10 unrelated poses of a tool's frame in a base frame.
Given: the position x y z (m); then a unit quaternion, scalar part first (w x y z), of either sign.
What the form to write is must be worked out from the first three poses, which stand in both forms.
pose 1, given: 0.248 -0.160 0.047 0.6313 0.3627 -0.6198 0.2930
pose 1, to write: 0.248 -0.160 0.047 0.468 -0.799 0.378 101.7
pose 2, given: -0.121 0.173 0.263 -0.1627 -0.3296 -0.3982 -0.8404
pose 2, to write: -0.121 0.173 0.263 0.334 0.404 0.852 161.3
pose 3, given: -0.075 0.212 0.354 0.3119 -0.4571 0.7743 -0.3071
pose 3, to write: -0.075 0.212 0.354 -0.481 0.815 -0.323 143.7
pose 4, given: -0.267 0.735 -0.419 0.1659 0.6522 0.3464 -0.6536
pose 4, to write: -0.267 0.735 -0.419 0.661 0.351 -0.663 160.9
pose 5, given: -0.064 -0.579 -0.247 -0.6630 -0.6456 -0.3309 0.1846
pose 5, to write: -0.064 -0.579 -0.247 0.862 0.442 -0.247 96.9
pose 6, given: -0.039 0.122 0.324 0.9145 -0.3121 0.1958 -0.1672
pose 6, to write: -0.039 0.122 0.324 -0.771 0.484 -0.413 47.7
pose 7, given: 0.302 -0.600 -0.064 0.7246 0.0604 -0.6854 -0.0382
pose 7, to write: 0.302 -0.600 -0.064 0.088 -0.995 -0.055 87.1
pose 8, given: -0.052 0.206 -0.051 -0.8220 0.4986 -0.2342 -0.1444
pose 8, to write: -0.052 0.206 -0.051 -0.876 0.411 0.254 69.4
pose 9, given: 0.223 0.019 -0.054 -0.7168 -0.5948 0.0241 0.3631
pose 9, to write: 0.223 0.019 -0.054 0.853 -0.035 -0.521 88.4
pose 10, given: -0.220 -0.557 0.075 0.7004 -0.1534 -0.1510 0.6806
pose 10, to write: -0.220 -0.557 0.075 -0.215 -0.212 0.953 91.1
